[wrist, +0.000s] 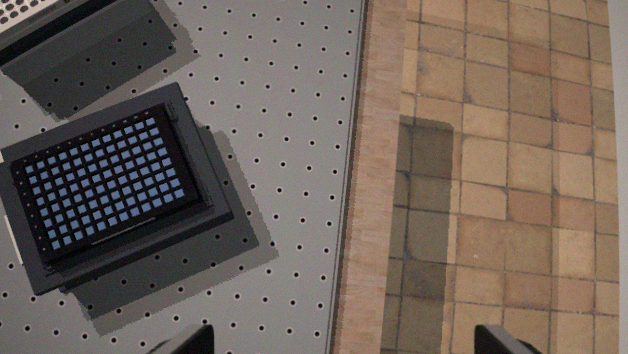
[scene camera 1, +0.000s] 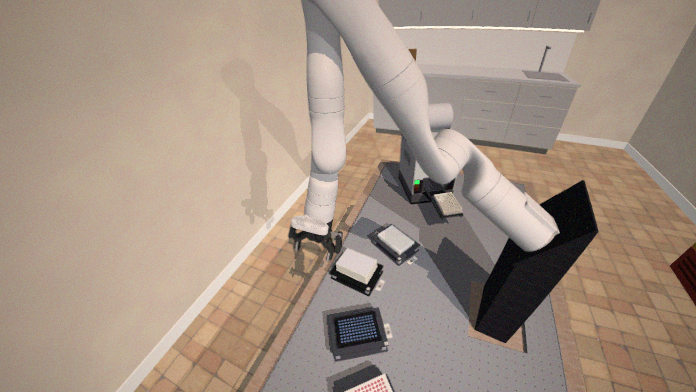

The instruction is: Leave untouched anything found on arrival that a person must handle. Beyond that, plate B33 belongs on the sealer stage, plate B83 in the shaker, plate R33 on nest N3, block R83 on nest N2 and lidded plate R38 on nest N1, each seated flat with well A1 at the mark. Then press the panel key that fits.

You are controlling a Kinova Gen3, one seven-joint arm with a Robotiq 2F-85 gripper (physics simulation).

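Frame: origin at the arm's base, x right, y ahead, z up, level; centimetres.
Seen in the pictures: gripper, fingertip midpoint: (scene camera 1: 312, 254); arm's base at its link origin: (scene camera 1: 538, 236).
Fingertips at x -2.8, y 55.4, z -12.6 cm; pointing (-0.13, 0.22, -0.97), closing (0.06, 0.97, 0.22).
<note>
Pixels of each thing's middle, then the offset from my fingertips to it. "pt": a spot on its surface instead. Level surfaces: height alone.
- black plate with blue wells, body centre: (wrist: 105, 182) (scene camera 1: 357, 329) dy -13.9, dx -10.1, dz -20.3 cm
- dark nest at the middle of its body: (wrist: 116, 188) (scene camera 1: 357, 333) dy -13.9, dx -10.1, dz -23.4 cm
- thick white block at the middle of its body: (scene camera 1: 356, 265) dy -9.5, dx +12.7, dz -20.1 cm
- flatter white plate at the middle of its body: (scene camera 1: 395, 238) dy -22.7, dx +29.1, dz -21.1 cm
- plate with red wells, surface spot: (scene camera 1: 372, 385) pt dy -20.5, dx -24.3, dz -19.1 cm
- beige plate at the middle of its body: (scene camera 1: 447, 203) dy -44.2, dx +47.9, dz -15.5 cm
- far device at a spot on its surface: (scene camera 1: 410, 167) pt dy -27.1, dx +63.8, dz -8.1 cm
- perforated bench top at its surface level: dz -26.1 cm
My gripper (scene camera 1: 314, 252) (wrist: 344, 337) is open and empty, raised beside the bench's left edge. A black plate with blue wells (scene camera 1: 356, 329) (wrist: 105, 182) sits on a dark nest (scene camera 1: 362, 351) (wrist: 194, 145). Behind it in the scene view, a thick white block (scene camera 1: 356, 265) and a flatter white plate (scene camera 1: 396, 238) rest on separate dark nests. A plate with red wells (scene camera 1: 372, 385) is cut off by the bottom edge. A beige plate (scene camera 1: 447, 204) lies at the far device (scene camera 1: 410, 167), which shows a green light. Plate labels and A1 marks cannot be read.
A tall black panel-like box (scene camera 1: 530, 285) leans at the bench's right side, partly behind the arm. The perforated bench top (scene camera 1: 425, 320) (wrist: 295, 200) has a wooden border (wrist: 367, 200). A wall stands left of the arm. Part of a pale perforated plate (wrist: 12, 11) shows in the wrist view.
</note>
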